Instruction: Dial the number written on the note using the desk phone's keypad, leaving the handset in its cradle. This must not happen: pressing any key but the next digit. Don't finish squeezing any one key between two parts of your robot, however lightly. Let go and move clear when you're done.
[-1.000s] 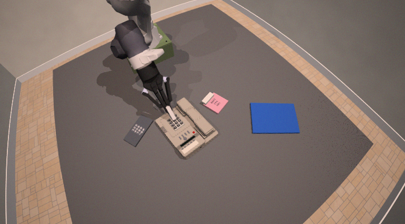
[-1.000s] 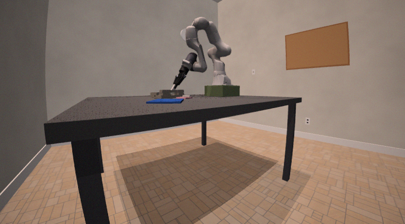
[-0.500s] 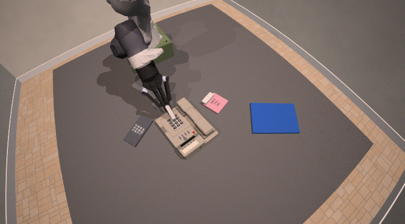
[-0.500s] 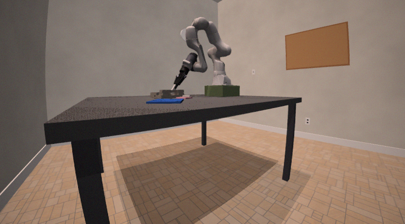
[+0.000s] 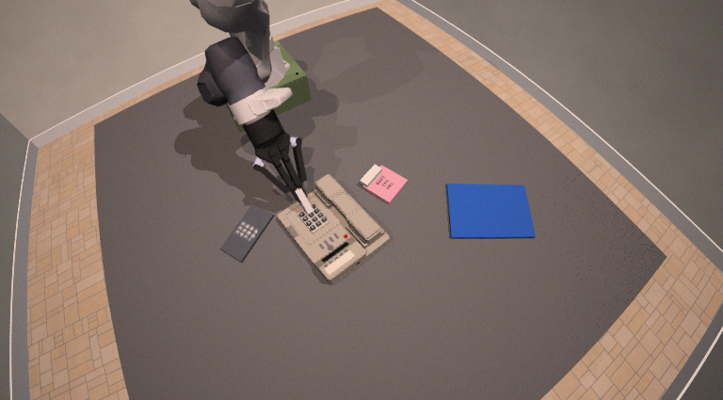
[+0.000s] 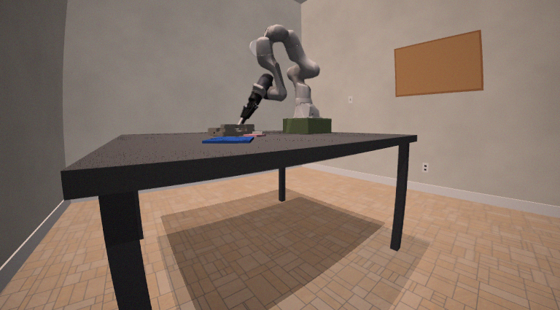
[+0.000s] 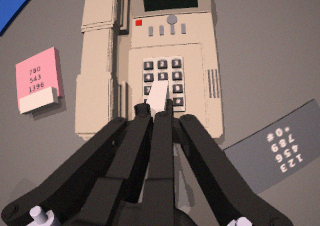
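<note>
The handset lies 6 cm ahead of my hand, 8 cm to the left of it and 2 cm below it. Round my hand: pink note 3 cm ahead, 21 cm to the left, 6 cm below; then blue mat 23 cm ahead, 39 cm to the left, 6 cm below.
</note>
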